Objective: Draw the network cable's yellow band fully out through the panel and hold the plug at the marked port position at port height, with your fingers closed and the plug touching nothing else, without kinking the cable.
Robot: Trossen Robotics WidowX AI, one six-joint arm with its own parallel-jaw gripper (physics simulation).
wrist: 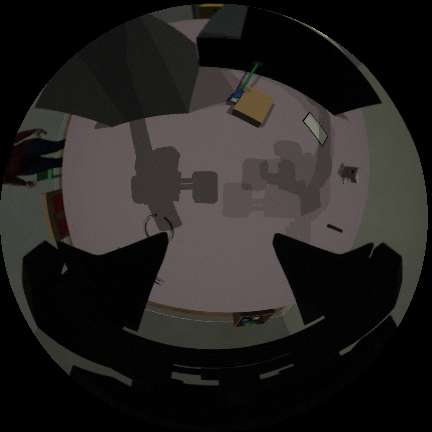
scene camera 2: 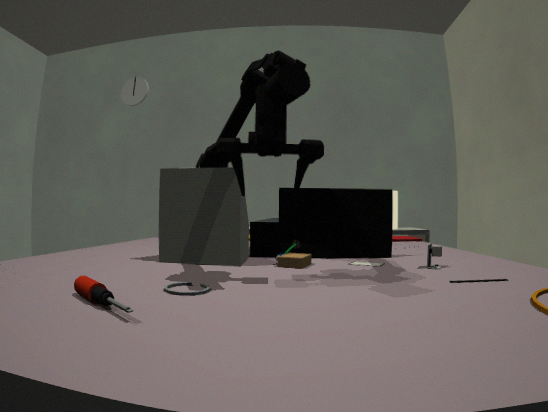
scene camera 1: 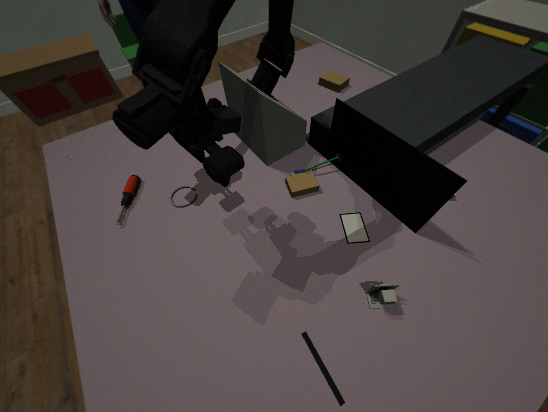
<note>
In view: my gripper (scene camera 1: 214, 173) and a tan block (wrist: 252, 106).
My gripper is seen too in the wrist view (wrist: 221, 238) and in scene camera 2 (scene camera 2: 269, 196).
</note>
